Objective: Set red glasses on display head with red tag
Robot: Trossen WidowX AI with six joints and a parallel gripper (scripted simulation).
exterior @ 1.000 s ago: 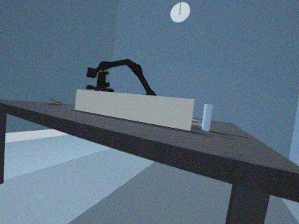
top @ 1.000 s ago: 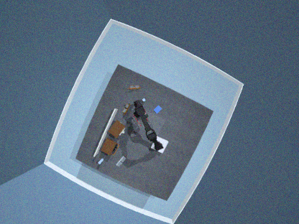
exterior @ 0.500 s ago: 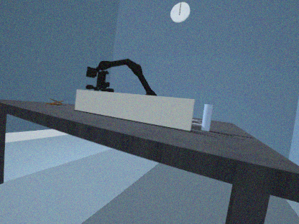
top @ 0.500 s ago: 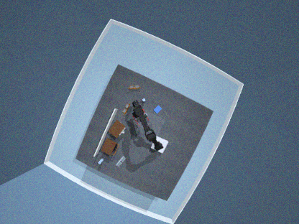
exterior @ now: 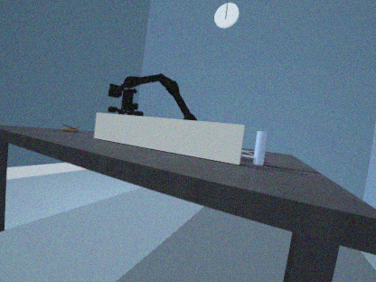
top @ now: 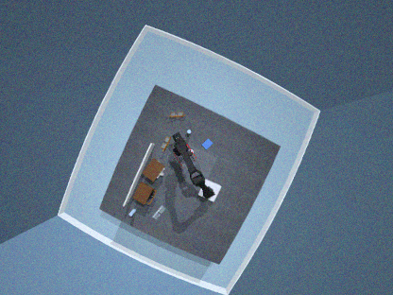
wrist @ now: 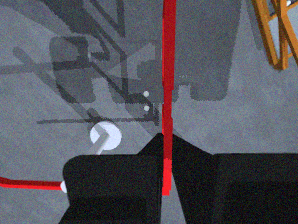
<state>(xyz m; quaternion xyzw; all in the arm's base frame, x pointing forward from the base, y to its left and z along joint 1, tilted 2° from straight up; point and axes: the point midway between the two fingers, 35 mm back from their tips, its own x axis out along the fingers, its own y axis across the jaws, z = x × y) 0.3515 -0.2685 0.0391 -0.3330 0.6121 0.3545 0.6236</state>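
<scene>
Right now the small white disc is 7 cm behind my gripper tip, 2 cm to the left of it and 4 cm below it. The rest, counted from my gripper tip: long pale board 26 cm ahead, 39 cm to the left; then blue square 18 cm behind, 10 cm to the right, 6 cm below.
</scene>
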